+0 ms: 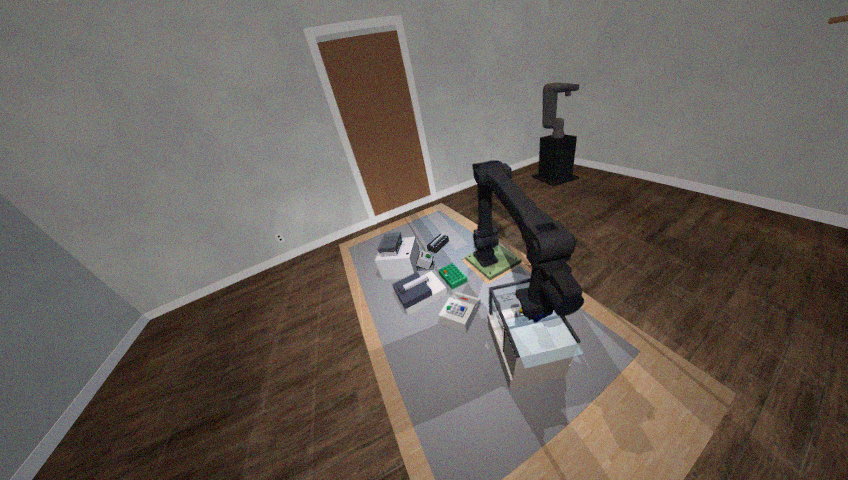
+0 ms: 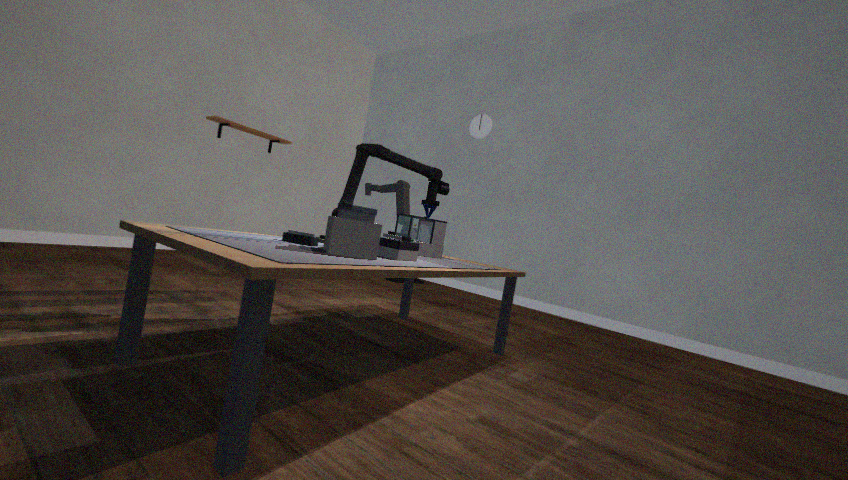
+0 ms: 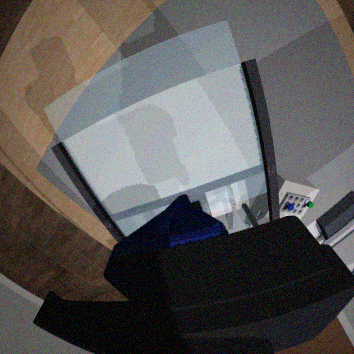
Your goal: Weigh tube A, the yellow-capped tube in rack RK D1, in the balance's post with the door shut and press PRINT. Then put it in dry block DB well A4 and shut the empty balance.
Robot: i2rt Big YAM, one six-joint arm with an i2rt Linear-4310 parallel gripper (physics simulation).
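Places are measured from the arm's base along level axes (x ahead, y left, z up), in centimetres.
Where they show: gripper, fingertip midpoint: (image 1: 534, 320) (image 2: 428, 217) (image 3: 184, 200); arm's base, origin of the base link: (image 1: 485, 258).
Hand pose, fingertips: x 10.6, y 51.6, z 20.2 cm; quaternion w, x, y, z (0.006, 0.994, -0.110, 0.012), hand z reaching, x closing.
Note:
Each offset is from my fingertips to the centre of the thing. "spot": to the spot under its first point.
The balance (image 1: 537, 356) (image 2: 436, 232) is a glass-walled box with dark frame bars {spot: dx +7.6, dy +1.0, dz -1.0 cm} (image 3: 260, 140) on the front right of the mat. My gripper (image 1: 537, 316) (image 2: 429, 210) (image 3: 184, 200), with dark blue fingers, is shut on nothing and hangs just above the balance's back top edge. Through the glass beside the fingers a small bright patch of the chamber shows, but I cannot make out the yellow-capped tube or the post there. The green rack {dx +8.8, dy -47.7, dz -20.4 cm} (image 1: 453, 274) lies left of the arm's base.
A white keypad box {dx +13.2, dy -26.1, dz -18.4 cm} (image 1: 457, 309) (image 3: 296, 205) with blue and green buttons stands left of the balance. Two white boxes with dark tops {spot: dx +32.6, dy -61.3, dz -8.3 cm} (image 1: 394, 255) {spot: dx +28.3, dy -39.7, dz -13.9 cm} (image 1: 414, 290) stand further left. The arm's base sits on a green plate (image 1: 504, 260). A second grey arm (image 1: 556, 113) stands by the far wall.

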